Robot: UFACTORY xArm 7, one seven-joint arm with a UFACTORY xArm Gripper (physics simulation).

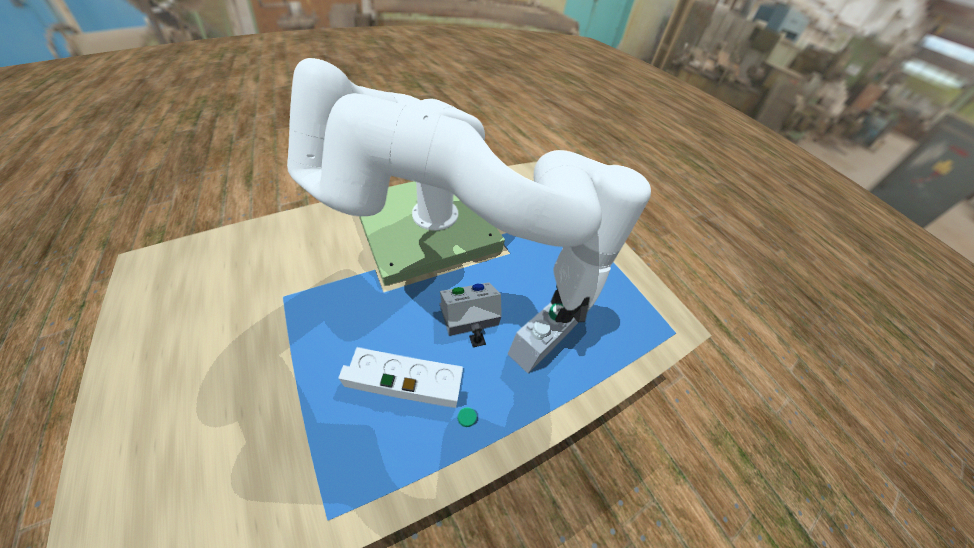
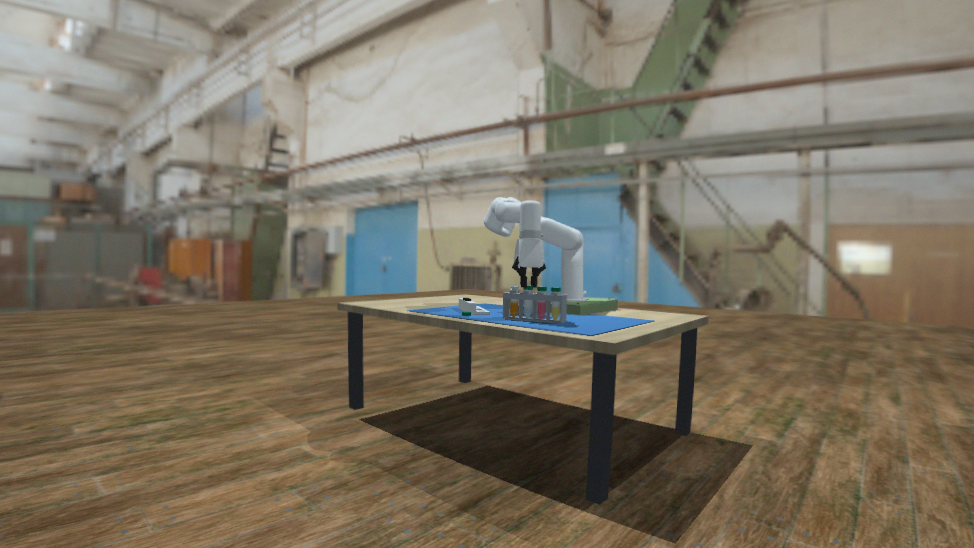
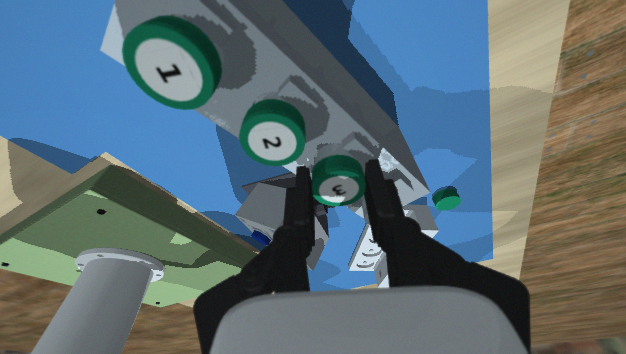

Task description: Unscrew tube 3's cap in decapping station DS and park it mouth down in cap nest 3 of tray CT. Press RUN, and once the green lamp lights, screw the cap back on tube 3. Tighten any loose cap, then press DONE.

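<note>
My gripper is shut on the green cap marked 3, which sits over tube 3's place in the grey decapping station. I cannot tell how tight it is. Cap 1 and cap 2 are on their tubes. The tube mouth at the station's near end is uncapped. The white tray CT has no cap in its nests. Its green lamp looks dark.
A loose green cap lies on the blue mat beside the tray. The button box, with a green button and a blue button, stands between the robot's base and the tray.
</note>
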